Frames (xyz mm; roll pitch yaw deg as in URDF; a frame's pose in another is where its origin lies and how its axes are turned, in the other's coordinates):
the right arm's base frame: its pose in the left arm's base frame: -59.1 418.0 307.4 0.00 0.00 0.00
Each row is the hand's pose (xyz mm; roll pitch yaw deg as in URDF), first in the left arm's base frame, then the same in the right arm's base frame.
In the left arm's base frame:
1: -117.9 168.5 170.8 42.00 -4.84 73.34
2: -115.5 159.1 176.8 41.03 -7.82 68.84
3: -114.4 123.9 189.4 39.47 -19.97 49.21
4: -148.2 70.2 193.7 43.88 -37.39 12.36
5: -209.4 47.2 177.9 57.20 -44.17 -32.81
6: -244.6 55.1 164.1 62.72 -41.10 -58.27
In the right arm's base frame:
1: -58.8 -249.5 -136.6 42.00 -4.84 73.34
2: -56.4 -258.9 -130.6 41.03 -7.82 68.84
3: -55.3 -294.1 -118.0 39.47 -19.97 49.21
4: -89.1 -347.8 -113.7 43.88 -37.39 12.36
5: -150.3 -370.8 -129.5 57.20 -44.17 -32.81
6: -185.5 -362.9 -143.3 62.72 -41.10 -58.27

